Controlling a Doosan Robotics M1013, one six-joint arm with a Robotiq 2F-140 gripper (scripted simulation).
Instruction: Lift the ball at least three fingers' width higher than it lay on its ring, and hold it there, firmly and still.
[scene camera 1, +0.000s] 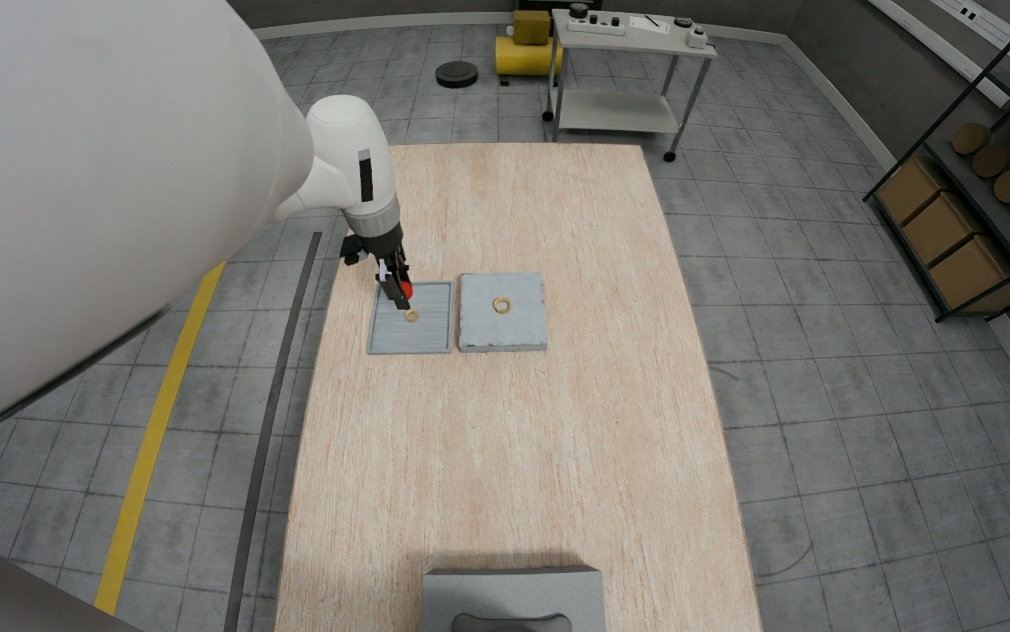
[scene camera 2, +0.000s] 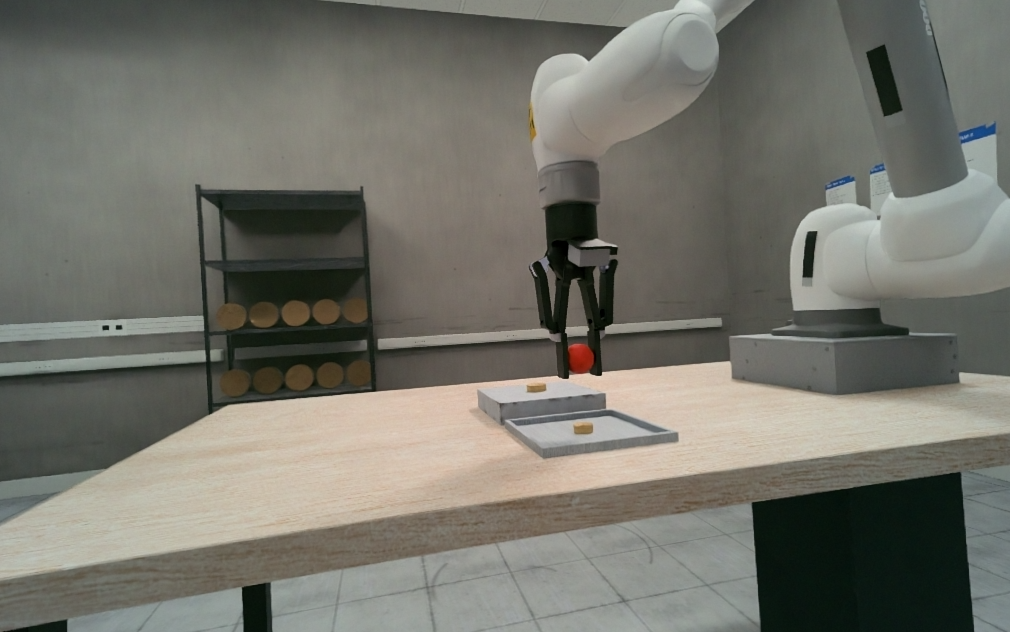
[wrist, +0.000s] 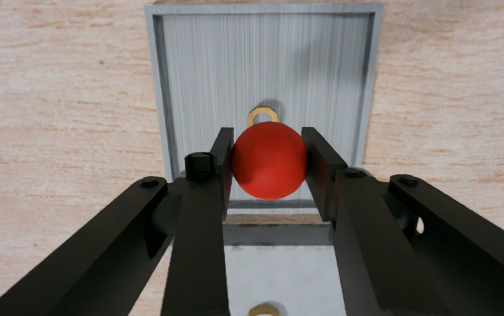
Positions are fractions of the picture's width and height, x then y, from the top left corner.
Note:
In view: my gripper (scene camera 2: 0.57, 0.60), a red ball (wrist: 0.54, 0.51) and a ring stand (scene camera 1: 0.50, 0.49).
The ring stand shows as well in scene camera 2 (scene camera 2: 0.53, 0.63) and in the wrist view (wrist: 0.52, 0.83). My gripper also shows in scene camera 1 (scene camera 1: 0.40, 0.47) and in the wrist view (wrist: 0.53, 0.47).

